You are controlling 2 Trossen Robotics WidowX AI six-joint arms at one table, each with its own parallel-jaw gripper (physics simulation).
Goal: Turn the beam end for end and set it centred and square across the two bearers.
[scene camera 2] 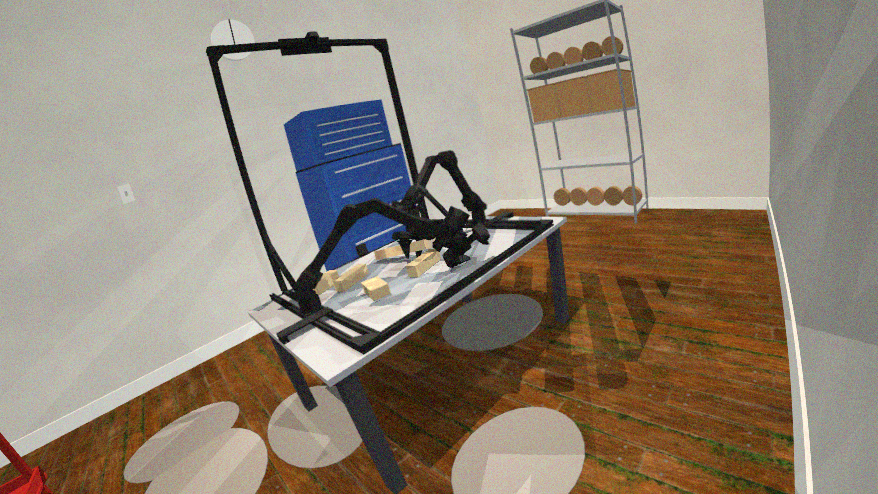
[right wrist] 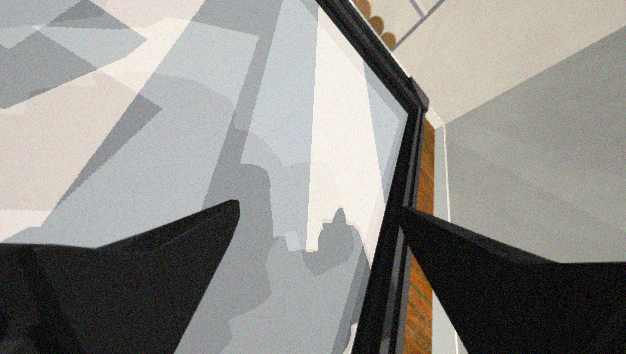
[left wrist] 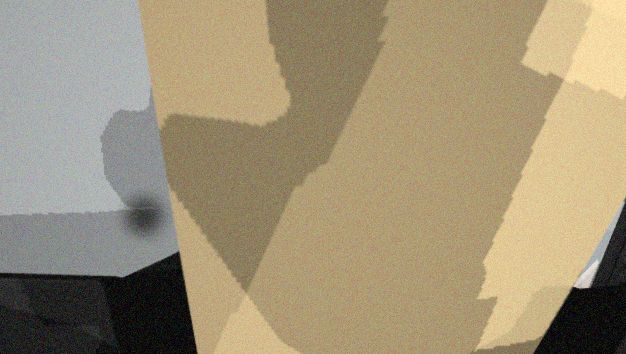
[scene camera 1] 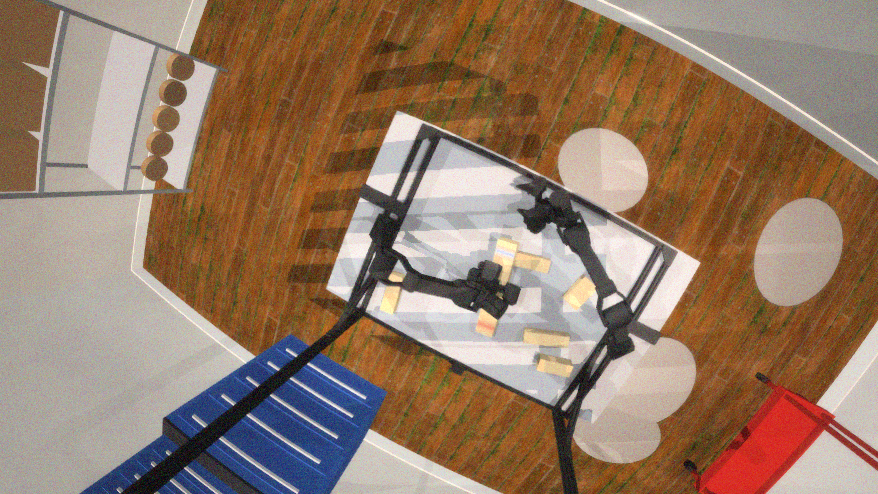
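Seen in the pictures: left gripper, between the fingertips: (scene camera 2: 413, 258); right gripper, between the fingertips: (scene camera 2: 479, 250) (right wrist: 321, 210) (scene camera 1: 517, 197); left arm's base, origin of its link: (scene camera 2: 479, 222) (scene camera 1: 388, 225); right arm's base, origin of its link: (scene camera 2: 311, 310).
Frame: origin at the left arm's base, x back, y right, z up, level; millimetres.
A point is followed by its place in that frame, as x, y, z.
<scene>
The pale wooden beam (scene camera 1: 505, 248) @[-397, -124, 77] (scene camera 2: 388, 251) @[-487, 99, 34] (left wrist: 375, 200) has a blue-and-pink striped end at the upper side and an orange-red end below in scene camera 1. My left gripper (scene camera 1: 496, 296) @[-450, -6, -4] (left wrist: 350, 282) @[-450, -6, -4] is shut on its middle; its fingers are hidden from above. The beam overlaps one end of a block (scene camera 1: 534, 262) @[-508, -118, 25] (scene camera 2: 423, 262) @[-506, -136, 16]. Another long block (scene camera 1: 546, 337) @[-677, 98, 25] (scene camera 2: 350, 276) @[-699, 78, 17] lies right of its red end, roughly parallel to the first. I cannot tell surely which blocks are the bearers. My right gripper (scene camera 1: 521, 199) @[-361, -283, 14] (right wrist: 321, 210) @[-361, -283, 14] is open and empty, near the table's upper edge in scene camera 1.
More blocks lie on the table: a tilted one (scene camera 1: 578, 291) @[-693, -98, 19] (scene camera 2: 375, 287) @[-725, -134, 19], a short one (scene camera 1: 554, 365) @[-759, 178, 31] (scene camera 2: 327, 280) @[-759, 166, 15], and one (scene camera 1: 389, 299) @[-116, 239, 28] partly under the left arm. A black frame (scene camera 1: 457, 367) @[-453, 359, 28] (scene camera 2: 306, 46) @[-466, 366, 1001] borders and spans the table.
</scene>
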